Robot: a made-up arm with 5 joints. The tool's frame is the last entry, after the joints.
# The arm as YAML. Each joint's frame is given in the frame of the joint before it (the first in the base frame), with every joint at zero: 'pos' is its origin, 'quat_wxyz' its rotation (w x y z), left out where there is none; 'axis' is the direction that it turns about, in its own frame. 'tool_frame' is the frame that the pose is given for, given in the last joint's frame.
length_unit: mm
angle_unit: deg
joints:
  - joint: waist
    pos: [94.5, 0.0, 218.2]
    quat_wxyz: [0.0, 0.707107, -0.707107, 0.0]
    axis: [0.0, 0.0, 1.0]
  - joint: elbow
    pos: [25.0, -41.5, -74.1]
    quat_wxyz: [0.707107, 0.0, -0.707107, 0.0]
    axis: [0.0, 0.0, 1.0]
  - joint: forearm
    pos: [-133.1, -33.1, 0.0]
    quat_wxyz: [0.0, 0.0, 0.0, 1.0]
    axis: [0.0, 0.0, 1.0]
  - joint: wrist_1
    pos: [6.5, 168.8, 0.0]
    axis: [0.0, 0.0, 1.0]
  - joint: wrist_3
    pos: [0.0, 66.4, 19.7]
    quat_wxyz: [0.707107, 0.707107, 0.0, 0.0]
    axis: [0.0, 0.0, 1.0]
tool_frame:
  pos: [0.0, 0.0, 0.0]
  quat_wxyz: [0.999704, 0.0, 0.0, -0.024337]
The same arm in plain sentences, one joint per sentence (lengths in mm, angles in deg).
The arm has five revolute joints in a row. What follows holds with every joint at zero, and every direction is one of the base frame's.
The first joint lies 94.5 mm along +x and 218.2 mm along +z from the base frame's origin and rotates about -z.
The second joint lies 41.5 mm along +x and 25 mm along -y and 74.1 mm along +z from the first joint and rotates about +y.
The third joint lies 33.1 mm along +x and 133.1 mm along +z from the second joint and rotates about +y.
The fourth joint lies 168.8 mm along +x and 6.5 mm along +z from the third joint and rotates about +y.
The fifth joint lies 66.4 mm along +x and 19.7 mm along +y from the fourth joint and rotates about -x.
The tool frame, which is the frame that the pose is given for, lies at the same point as the fifth joint; its axes are the base frame's turned by roll 90, pitch -87.21 and yaw -90 deg (as in URDF: about the fixed x, then y, then z).

